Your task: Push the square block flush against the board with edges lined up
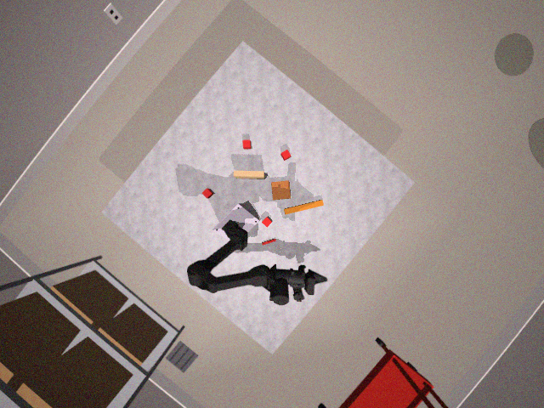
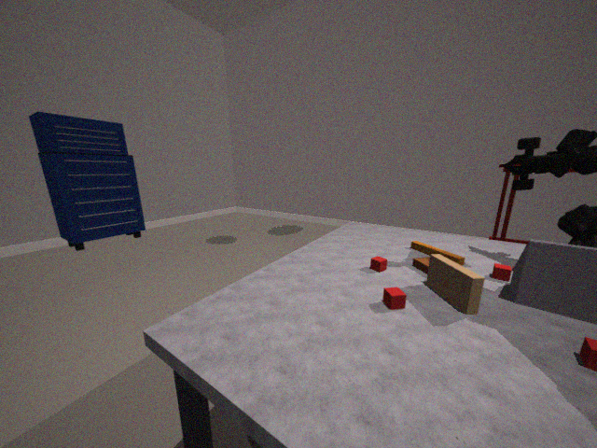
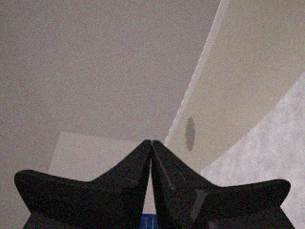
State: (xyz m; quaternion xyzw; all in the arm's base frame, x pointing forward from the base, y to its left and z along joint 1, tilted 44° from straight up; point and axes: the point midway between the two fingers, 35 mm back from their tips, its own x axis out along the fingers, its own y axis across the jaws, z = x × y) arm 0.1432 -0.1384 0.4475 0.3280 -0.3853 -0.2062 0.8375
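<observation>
Right now my gripper tip is 560 mm to the right of the tan board, 320 mm above it and 100 mm short of it. Round my gripper tip: square block 380 mm to the left, 350 mm below, 160 mm ahead; then thin red strip 360 mm below, 230 mm to the left, 100 mm behind; then orange bar 350 mm below, 220 mm to the left, 180 mm ahead.
</observation>
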